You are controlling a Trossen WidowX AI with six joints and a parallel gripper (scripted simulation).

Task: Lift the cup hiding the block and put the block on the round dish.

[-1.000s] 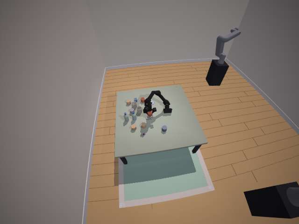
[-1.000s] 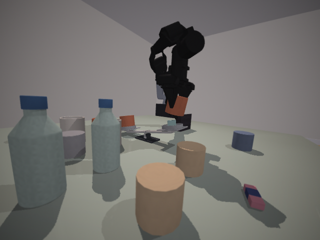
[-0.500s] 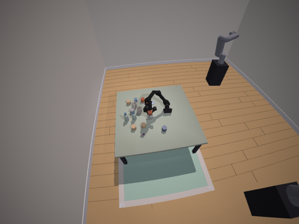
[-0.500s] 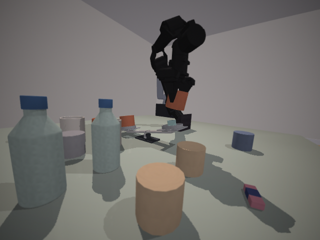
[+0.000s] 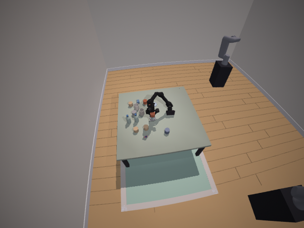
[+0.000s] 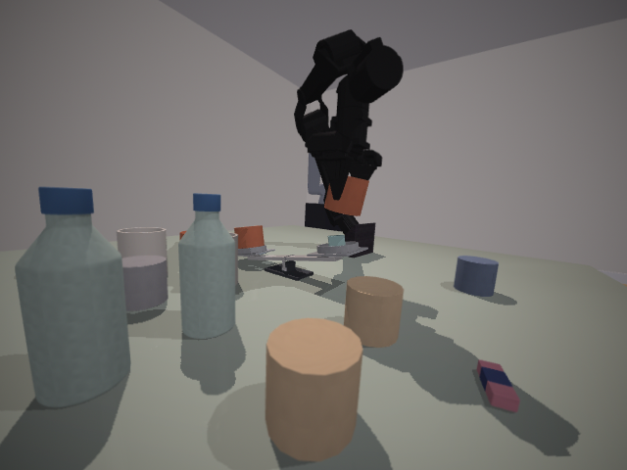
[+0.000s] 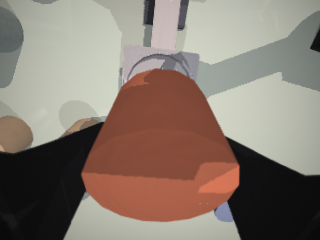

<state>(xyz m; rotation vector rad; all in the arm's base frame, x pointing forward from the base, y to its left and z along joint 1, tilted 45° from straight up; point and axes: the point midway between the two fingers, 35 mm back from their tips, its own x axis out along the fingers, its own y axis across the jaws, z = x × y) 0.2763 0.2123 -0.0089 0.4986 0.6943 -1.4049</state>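
Now: the pale teal block 80 mm below my gripper tip and 10 mm to the right of it. The rest, counted from my gripper tip: blue-grey cylinder (210 mm to the left, 200 mm behind, 130 mm below); then balance (150 mm below, 130 mm to the right, 20 mm ahead); then balance beam (130 mm to the right, 130 mm below, 20 mm ahead).
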